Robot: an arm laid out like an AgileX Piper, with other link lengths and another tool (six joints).
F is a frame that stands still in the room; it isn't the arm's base.
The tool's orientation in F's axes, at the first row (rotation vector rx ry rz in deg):
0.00, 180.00, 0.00
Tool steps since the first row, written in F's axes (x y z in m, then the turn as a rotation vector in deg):
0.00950, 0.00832, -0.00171, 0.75, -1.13, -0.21
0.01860, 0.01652, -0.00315, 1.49, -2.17, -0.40
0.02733, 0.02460, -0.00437, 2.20, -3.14, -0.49
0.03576, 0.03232, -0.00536, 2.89, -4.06, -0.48
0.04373, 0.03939, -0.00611, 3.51, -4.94, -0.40
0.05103, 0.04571, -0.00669, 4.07, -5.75, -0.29
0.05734, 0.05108, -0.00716, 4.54, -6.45, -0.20
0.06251, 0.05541, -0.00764, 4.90, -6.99, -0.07
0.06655, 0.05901, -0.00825, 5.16, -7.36, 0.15
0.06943, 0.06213, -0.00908, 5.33, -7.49, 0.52
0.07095, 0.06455, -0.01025, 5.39, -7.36, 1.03
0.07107, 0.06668, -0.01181, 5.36, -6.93, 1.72
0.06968, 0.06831, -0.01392, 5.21, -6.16, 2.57
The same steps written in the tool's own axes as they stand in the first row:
-0.00950, 0.00832, 0.00171, -0.75, -1.13, 0.21
-0.01860, 0.01652, 0.00315, -1.49, -2.17, 0.40
-0.02733, 0.02460, 0.00437, -2.20, -3.14, 0.49
-0.03576, 0.03232, 0.00536, -2.89, -4.06, 0.48
-0.04373, 0.03939, 0.00611, -3.51, -4.94, 0.40
-0.05103, 0.04571, 0.00669, -4.07, -5.75, 0.29
-0.05734, 0.05108, 0.00716, -4.54, -6.45, 0.20
-0.06251, 0.05541, 0.00764, -4.90, -6.99, 0.07
-0.06655, 0.05901, 0.00825, -5.16, -7.36, -0.15
-0.06943, 0.06213, 0.00908, -5.33, -7.49, -0.52
-0.07095, 0.06455, 0.01025, -5.39, -7.36, -1.03
-0.07107, 0.06668, 0.01181, -5.36, -6.93, -1.72
-0.06968, 0.06831, 0.01392, -5.21, -6.16, -2.57

